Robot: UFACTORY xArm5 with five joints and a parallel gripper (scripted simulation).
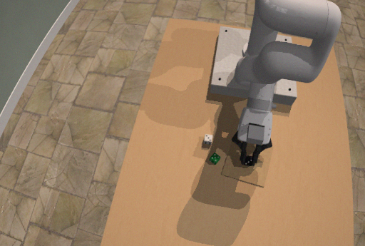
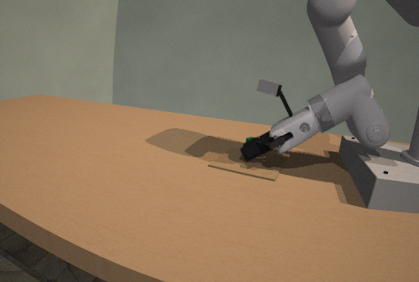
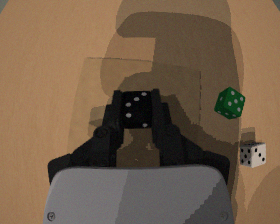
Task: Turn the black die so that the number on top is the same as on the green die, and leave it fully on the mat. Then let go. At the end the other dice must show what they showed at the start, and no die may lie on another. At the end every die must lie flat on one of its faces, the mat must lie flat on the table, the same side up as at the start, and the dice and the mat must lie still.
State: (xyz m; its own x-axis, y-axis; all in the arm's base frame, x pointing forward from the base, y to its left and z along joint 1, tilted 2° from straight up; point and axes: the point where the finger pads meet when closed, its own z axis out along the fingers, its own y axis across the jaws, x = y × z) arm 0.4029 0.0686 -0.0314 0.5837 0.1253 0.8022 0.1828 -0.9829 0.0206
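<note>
Right now the tan mat is 30 mm below my hand. Also, from my hand: black die (10 mm below, 10 mm ahead); green die (100 mm to the right, 30 mm ahead, 20 mm below); white die (140 mm to the right, 20 mm below, 20 mm behind).
</note>
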